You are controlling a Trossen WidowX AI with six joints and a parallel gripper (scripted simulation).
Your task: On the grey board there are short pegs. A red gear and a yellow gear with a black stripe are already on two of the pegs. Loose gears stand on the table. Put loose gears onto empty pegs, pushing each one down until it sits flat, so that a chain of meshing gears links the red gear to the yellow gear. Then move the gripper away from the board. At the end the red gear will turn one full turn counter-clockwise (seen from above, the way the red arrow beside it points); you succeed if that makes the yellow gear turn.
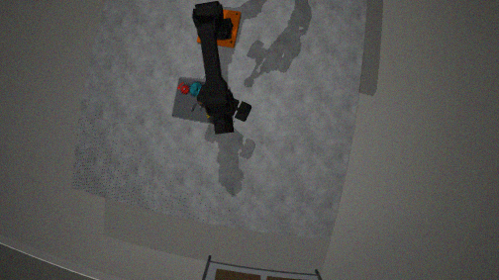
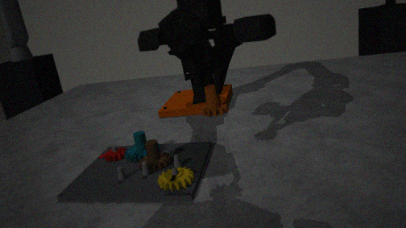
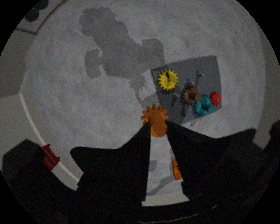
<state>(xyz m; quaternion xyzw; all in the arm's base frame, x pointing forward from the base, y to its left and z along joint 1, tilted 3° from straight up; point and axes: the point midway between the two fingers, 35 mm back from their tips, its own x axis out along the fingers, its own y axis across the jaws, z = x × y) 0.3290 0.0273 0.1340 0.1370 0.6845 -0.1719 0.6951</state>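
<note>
Now: the brown gear 3 cm behind my gripper tip, 11 cm to the right of it and 10 cm below it. Round my gripper tip: yellow striped gear (3 cm ahead, 7 cm to the right, 11 cm below); teal gear (8 cm behind, 14 cm to the right, 10 cm below); orange gear (1 cm below).
</note>
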